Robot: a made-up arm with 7 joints.
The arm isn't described. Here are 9 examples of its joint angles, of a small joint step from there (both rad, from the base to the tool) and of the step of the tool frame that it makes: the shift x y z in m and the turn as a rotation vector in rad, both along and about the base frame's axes.
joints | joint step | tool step
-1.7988 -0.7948 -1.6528 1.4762 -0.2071 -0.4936 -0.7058 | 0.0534 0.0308 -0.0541 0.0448 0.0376 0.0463 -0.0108 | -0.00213 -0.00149 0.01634 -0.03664 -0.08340 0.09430
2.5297 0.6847 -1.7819 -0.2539 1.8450 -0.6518 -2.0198 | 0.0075 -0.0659 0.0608 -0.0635 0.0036 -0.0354 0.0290 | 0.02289 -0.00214 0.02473 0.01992 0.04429 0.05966
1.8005 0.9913 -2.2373 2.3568 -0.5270 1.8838 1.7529 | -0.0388 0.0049 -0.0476 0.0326 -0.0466 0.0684 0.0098 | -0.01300 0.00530 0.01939 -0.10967 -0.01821 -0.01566
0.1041 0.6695 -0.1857 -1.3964 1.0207 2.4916 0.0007 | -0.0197 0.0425 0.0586 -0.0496 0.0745 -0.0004 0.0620 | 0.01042 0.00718 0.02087 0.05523 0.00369 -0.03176
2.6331 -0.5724 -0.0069 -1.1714 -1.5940 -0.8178 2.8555 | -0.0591 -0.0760 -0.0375 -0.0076 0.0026 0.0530 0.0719 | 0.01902 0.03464 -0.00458 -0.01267 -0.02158 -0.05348
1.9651 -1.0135 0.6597 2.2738 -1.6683 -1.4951 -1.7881 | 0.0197 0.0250 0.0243 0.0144 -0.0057 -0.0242 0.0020 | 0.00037 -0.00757 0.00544 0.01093 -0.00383 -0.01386
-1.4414 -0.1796 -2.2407 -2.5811 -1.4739 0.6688 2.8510 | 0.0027 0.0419 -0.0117 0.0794 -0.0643 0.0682 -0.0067 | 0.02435 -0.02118 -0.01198 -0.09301 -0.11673 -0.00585
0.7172 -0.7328 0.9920 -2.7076 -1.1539 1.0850 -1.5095 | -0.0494 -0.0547 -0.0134 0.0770 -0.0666 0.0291 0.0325 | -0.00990 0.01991 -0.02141 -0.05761 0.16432 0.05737
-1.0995 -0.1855 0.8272 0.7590 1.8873 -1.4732 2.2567 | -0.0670 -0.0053 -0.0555 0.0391 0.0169 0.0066 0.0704 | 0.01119 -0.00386 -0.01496 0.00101 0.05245 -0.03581
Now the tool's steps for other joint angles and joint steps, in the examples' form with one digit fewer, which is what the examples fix.
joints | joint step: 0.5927 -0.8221 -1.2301 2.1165 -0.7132 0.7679 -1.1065 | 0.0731 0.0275 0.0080 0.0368 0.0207 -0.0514 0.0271
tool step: -0.0005 -0.0114 -0.0019 0.0180 -0.0865 0.0024
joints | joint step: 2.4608 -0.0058 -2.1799 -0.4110 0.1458 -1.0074 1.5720 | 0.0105 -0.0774 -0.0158 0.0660 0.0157 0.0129 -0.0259
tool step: 0.0123 0.0208 0.0012 -0.0961 -0.0140 0.0981
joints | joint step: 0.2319 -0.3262 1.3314 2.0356 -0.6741 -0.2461 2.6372 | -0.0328 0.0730 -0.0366 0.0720 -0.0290 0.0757 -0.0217
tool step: 0.0114 0.0011 0.0168 -0.0692 0.1287 0.0698
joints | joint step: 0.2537 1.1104 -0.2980 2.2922 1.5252 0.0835 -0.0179 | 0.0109 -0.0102 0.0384 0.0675 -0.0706 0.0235 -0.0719
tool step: 0.0017 -0.0008 -0.0021 -0.1054 0.0378 0.0078
